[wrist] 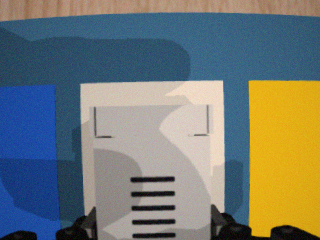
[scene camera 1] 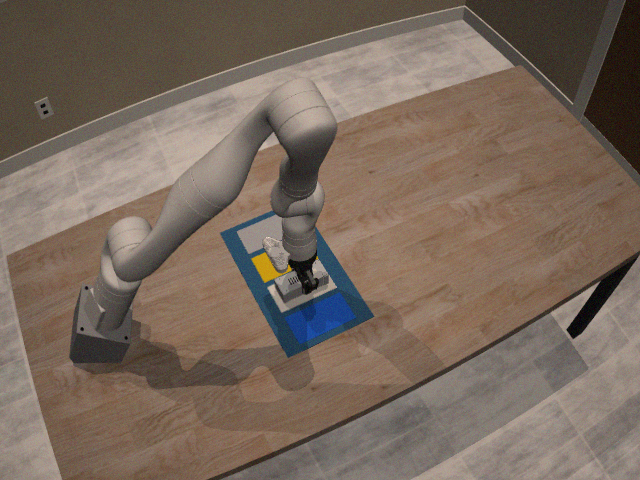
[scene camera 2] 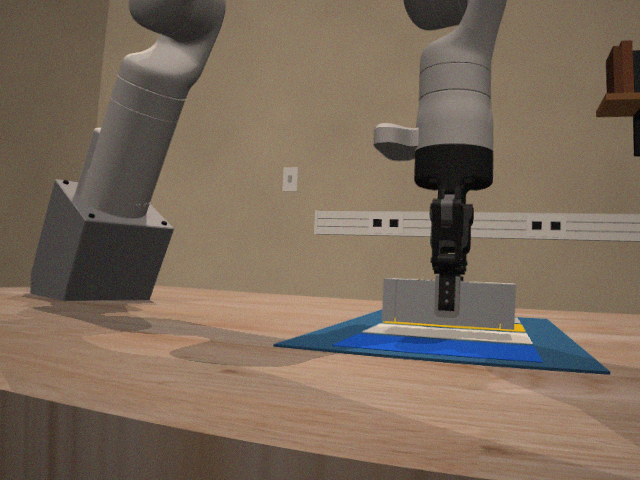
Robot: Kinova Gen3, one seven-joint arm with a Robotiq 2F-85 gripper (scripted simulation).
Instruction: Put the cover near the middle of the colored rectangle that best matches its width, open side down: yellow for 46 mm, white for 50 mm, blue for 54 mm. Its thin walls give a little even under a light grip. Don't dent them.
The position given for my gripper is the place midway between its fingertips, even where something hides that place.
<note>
I see my gripper [scene camera 2: 448, 315], a cover [scene camera 2: 480, 305], a blue rectangle [scene camera 2: 364, 341] and a yellow rectangle [wrist: 276, 108].
The cover shows as well in the wrist view [wrist: 151, 173] and in scene camera 1 [scene camera 1: 289, 282]. The blue rectangle is seen too in scene camera 1 [scene camera 1: 306, 324].
</note>
